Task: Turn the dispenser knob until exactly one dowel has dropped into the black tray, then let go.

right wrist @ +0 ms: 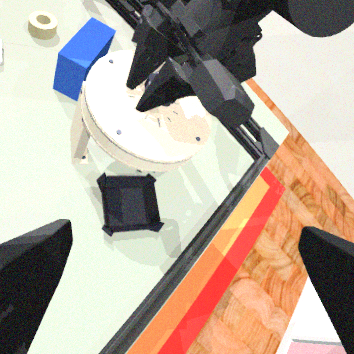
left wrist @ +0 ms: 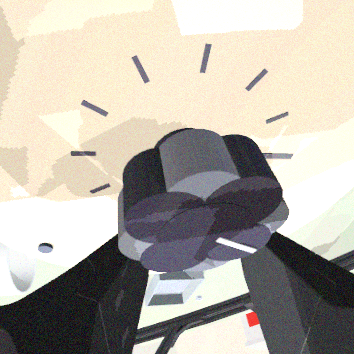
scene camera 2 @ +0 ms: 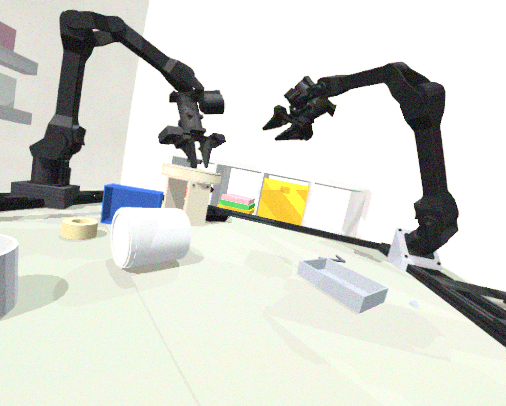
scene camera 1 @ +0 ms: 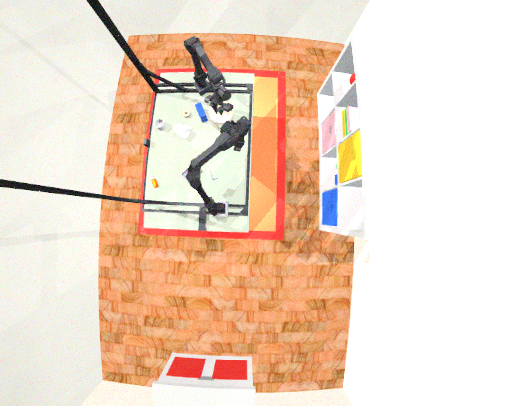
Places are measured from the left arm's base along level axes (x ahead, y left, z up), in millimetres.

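Pixels of known places: left gripper, fingertip midpoint: (right wrist: pixel 132 98) (scene camera 2: pixel 201 167) (scene camera 1: pixel 218 114); right gripper, fingertip midpoint: (right wrist: pixel 188 234) (scene camera 2: pixel 268 134); left arm's base at its link origin: (scene camera 2: pixel 49 183) (scene camera 1: pixel 201 84); right arm's base at its link origin: (scene camera 2: pixel 418 246) (scene camera 1: pixel 222 208).
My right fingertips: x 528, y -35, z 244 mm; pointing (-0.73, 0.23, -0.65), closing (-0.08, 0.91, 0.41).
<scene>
Ahead of a thing's pixels: the offset from my right fingertips to its top centre. "pt": to the spot under its first point.
The dispenser @[200 mm back, 20 mm left, 145 mm down] (scene camera 1: pixel 219 118) (scene camera 2: pixel 196 202) (right wrist: pixel 100 112) is a cream drum on legs. Its dark lobed knob @[pt 207 mm back, 30 mm left, 117 mm down] (left wrist: pixel 200 200) sits on top amid a ring of tick marks; its white pointer line slants to the lower right in the left wrist view. My left gripper (scene camera 2: pixel 200 165) (left wrist: pixel 193 226) (right wrist: pixel 132 98) is shut on the knob from above, one finger on each side. The black tray @[114 mm back, 47 mm left, 267 mm down] (right wrist: pixel 106 205) lies beside the dispenser in the right wrist view; no dowel can be made out in it. My right gripper (scene camera 2: pixel 271 134) (right wrist: pixel 188 234) is open and empty, raised away from the dispenser.
A blue box @[329 mm back, 83 mm right, 211 mm down] (scene camera 1: pixel 201 112) (scene camera 2: pixel 131 201) (right wrist: pixel 82 57) stands beside the dispenser, near a tan ring @[401 mm back, 177 mm right, 266 mm down] (scene camera 2: pixel 79 231) (right wrist: pixel 41 33). A white cylinder @[pt 286 mm back, 315 mm right, 239 mm down] (scene camera 2: pixel 152 237) lies in front. A pale grey tray @[4 mm ahead, 368 mm right, 266 mm down] (scene camera 2: pixel 330 286) lies at the right in scene camera 2. An orange block @[96 mm back, 625 mm right, 261 mm down] (scene camera 1: pixel 155 183) lies farther off.
</scene>
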